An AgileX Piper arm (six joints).
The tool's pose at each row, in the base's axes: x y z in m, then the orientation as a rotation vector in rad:
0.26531 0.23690 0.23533 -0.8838 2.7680 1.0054
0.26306 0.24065 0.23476 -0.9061 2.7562 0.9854
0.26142 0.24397 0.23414 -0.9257 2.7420 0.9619
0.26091 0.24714 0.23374 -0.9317 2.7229 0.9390
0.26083 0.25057 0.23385 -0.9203 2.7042 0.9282
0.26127 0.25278 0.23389 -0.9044 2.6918 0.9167
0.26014 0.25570 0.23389 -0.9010 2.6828 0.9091
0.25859 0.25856 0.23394 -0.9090 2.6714 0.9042
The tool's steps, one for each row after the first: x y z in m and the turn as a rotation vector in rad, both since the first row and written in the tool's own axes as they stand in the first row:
0.00016 0.00322 0.00301 0.0117 -0.0011 -0.0191
0.00003 0.00581 0.00572 0.0262 -0.0054 -0.0385
-0.00101 0.00783 0.00803 0.0420 -0.0199 -0.0536
-0.00267 0.01007 0.01003 0.0515 -0.0414 -0.0585
-0.00414 0.01122 0.01129 0.0617 -0.0600 -0.0580
-0.00465 0.01365 0.01321 0.0678 -0.0695 -0.0616
-0.00478 0.01629 0.01510 0.0708 -0.0753 -0.0719

